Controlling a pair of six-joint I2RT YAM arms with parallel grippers.
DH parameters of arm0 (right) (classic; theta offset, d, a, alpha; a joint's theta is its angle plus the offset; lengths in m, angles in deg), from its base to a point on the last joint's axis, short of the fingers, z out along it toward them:
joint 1: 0 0.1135 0.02 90
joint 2: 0 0 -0.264 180
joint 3: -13.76 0 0.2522 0
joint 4: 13.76 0 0.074 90
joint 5: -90 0 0 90
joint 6: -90 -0.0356 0 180
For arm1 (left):
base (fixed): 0 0 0 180
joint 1: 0 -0.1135 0.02 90
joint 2: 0 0 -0.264 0
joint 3: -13.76 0 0.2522 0
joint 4: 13.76 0 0.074 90
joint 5: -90 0 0 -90
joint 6: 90 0.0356 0 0
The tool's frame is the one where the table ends.
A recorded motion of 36 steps. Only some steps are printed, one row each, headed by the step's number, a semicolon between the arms.
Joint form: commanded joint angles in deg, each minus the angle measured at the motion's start. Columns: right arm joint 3, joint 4, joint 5, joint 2, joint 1, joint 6; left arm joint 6, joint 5, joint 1, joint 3, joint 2, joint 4.
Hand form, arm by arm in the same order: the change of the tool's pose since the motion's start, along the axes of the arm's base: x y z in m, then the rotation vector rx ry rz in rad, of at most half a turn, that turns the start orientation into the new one. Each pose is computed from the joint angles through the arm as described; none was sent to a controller.
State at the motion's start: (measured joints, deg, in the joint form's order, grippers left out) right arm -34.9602 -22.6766 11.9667 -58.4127 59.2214 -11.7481; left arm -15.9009 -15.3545 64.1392 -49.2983 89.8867 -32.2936
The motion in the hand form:
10: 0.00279 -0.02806 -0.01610 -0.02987 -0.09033 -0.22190; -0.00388 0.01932 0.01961 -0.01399 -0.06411 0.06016
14: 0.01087 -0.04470 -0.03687 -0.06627 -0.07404 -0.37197; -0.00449 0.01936 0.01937 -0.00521 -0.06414 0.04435
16: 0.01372 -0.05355 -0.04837 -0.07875 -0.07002 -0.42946; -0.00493 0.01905 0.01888 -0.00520 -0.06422 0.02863
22: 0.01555 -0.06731 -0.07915 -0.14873 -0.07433 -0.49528; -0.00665 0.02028 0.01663 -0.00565 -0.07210 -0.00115
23: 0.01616 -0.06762 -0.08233 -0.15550 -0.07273 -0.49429; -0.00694 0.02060 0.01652 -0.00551 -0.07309 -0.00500
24: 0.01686 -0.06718 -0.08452 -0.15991 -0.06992 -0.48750; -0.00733 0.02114 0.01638 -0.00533 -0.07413 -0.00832
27: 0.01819 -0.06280 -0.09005 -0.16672 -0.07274 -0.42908; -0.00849 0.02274 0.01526 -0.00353 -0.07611 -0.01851
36: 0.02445 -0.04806 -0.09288 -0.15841 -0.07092 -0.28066; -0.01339 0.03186 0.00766 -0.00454 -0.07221 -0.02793
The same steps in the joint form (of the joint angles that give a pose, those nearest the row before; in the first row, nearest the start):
10: 6.41 -1.02 -9.95 6.06 -2.81 5.24; 2.61 3.30 -0.51 1.65 -6.15 2.79
14: 10.99 -1.98 -15.14 7.82 -6.32 5.26; 2.96 2.44 -0.51 1.53 -6.24 3.54
16: 13.70 -3.24 -16.56 8.70 -8.22 5.36; 3.09 1.55 -0.51 1.55 -6.15 3.49
22: 19.75 -6.01 -17.89 8.98 -10.97 7.43; 3.75 -0.09 -0.50 2.25 -6.30 2.94
23: 20.22 -6.61 -17.63 8.48 -11.21 7.55; 3.83 -0.30 -0.51 2.34 -6.38 2.94
24: 20.43 -7.12 -17.10 7.85 -11.37 7.56; 3.92 -0.48 -0.51 2.48 -6.51 2.94
27: 20.81 -9.62 -13.79 5.26 -11.40 8.11; 4.16 -1.03 -0.51 2.99 -6.84 2.89
36: 19.09 -14.22 -5.29 -1.38 -11.41 8.40; 4.01 -1.60 -0.51 6.23 -8.45 1.28

